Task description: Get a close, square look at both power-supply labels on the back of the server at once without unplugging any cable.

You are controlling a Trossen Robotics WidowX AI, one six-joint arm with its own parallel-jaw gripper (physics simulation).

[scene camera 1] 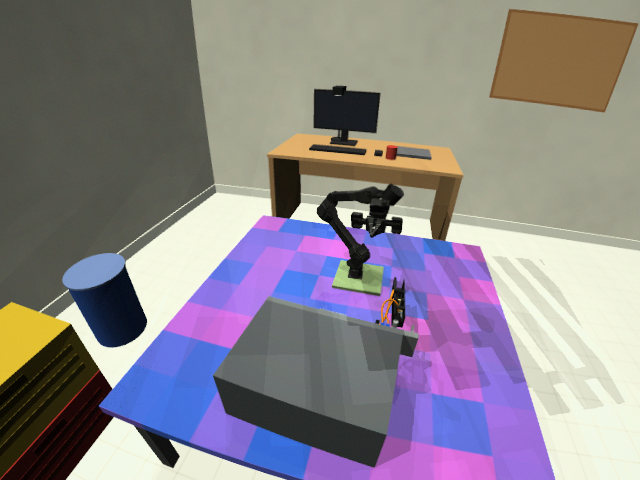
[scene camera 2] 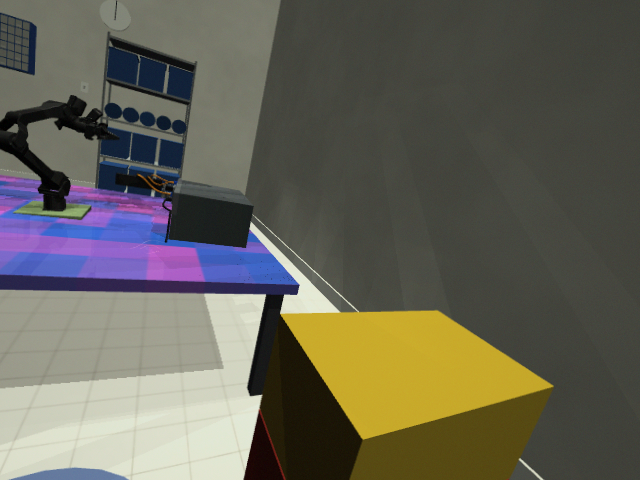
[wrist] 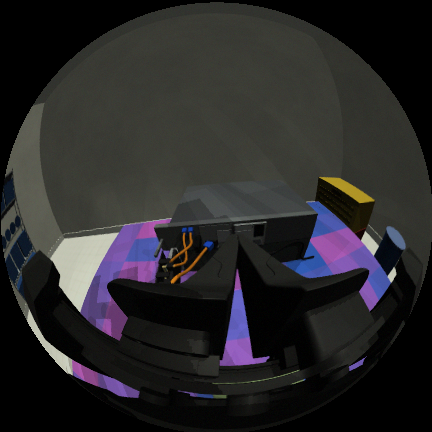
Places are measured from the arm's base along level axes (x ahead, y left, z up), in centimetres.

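Pixels of known places: gripper, between the fingertips: (scene camera 1: 371, 236) (scene camera 2: 119, 138) (wrist: 235, 240); arm's base, origin of its link: (scene camera 1: 355, 274) (scene camera 2: 54, 209).
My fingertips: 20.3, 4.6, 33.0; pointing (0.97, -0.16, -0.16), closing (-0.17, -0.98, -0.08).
Observation:
Ahead of a thing's pixels: the offset from my fingertips to its middle, as dx, dy, dz. "pt": to the spot under its first point.
The dark grey server (scene camera 1: 315, 356) (scene camera 2: 211, 219) (wrist: 250, 197) stands on the table, its back facing the arm. In the wrist view the back panel is small and seen at a slant from above. A pale-framed unit @[pt +22.8, -9.1, -16.8] (wrist: 250, 228) with a dark square sits right of the fingertips; no label can be read, and the fingers hide part of the panel below. Orange cables (scene camera 1: 384, 310) (scene camera 2: 149, 181) (wrist: 201, 256) with blue plugs @[+24.8, +2.3, -21.5] (wrist: 209, 245) run from the back. My gripper (scene camera 1: 373, 234) (scene camera 2: 117, 137) (wrist: 235, 240) is shut and empty, raised above the table, apart from the server.
A black upright part @[pt +9.0, +12.5, -20.2] (scene camera 1: 398, 302) (scene camera 2: 129, 179) stands beside the orange cables. A thin black cable @[pt +20.2, -31.8, -33.2] (wrist: 306, 257) hangs at the server's back right in the wrist view. The arm's base is on a green plate (scene camera 1: 341, 284) (scene camera 2: 80, 211). A blue bin (scene camera 1: 111, 310) and yellow cabinet (scene camera 2: 413, 361) stand beyond the table.

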